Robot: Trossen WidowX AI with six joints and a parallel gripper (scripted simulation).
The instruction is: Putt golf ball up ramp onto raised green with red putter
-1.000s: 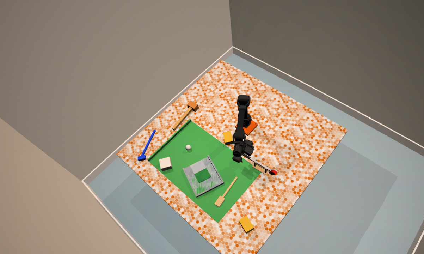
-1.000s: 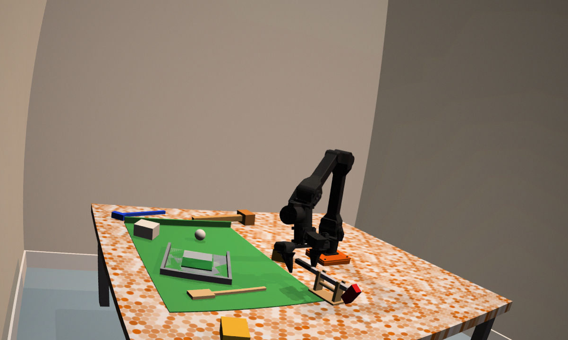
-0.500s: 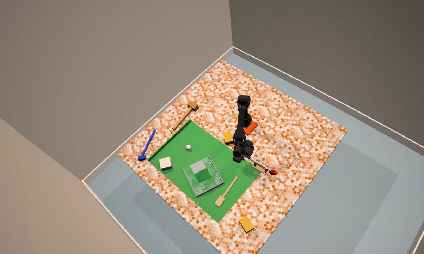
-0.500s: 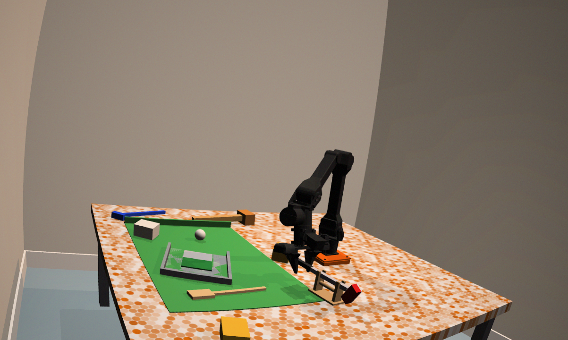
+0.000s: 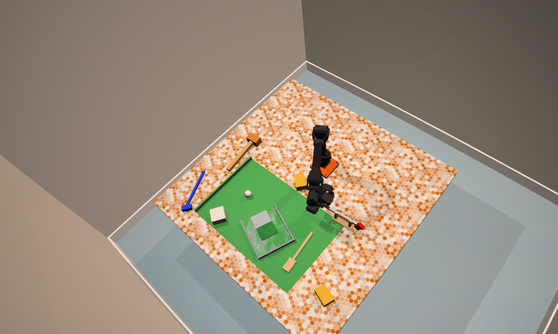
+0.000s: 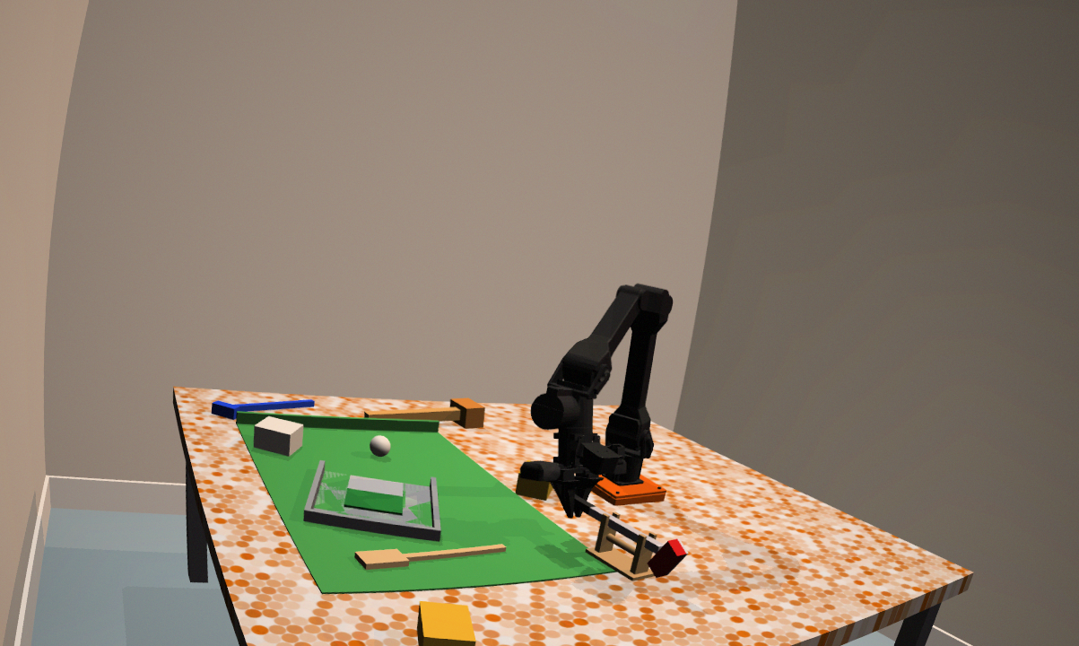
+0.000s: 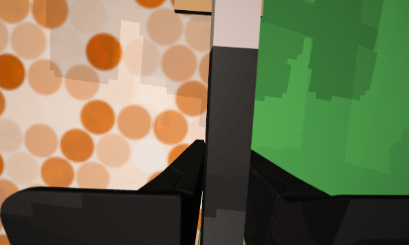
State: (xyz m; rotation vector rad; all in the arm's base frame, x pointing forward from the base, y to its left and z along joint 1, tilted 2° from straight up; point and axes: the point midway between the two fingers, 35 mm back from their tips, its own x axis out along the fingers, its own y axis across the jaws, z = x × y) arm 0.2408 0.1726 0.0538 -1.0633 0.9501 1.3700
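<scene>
The red putter is 10 mm behind my gripper tip, 110 mm to the left of it and 30 mm above it. From my gripper tip the other things lie so: small wooden rack: 10 mm behind, 130 mm to the left; then white golf ball: 200 mm ahead, 410 mm to the right, 10 mm below; then white block: 400 mm ahead, 440 mm to the right, 10 mm below.
</scene>
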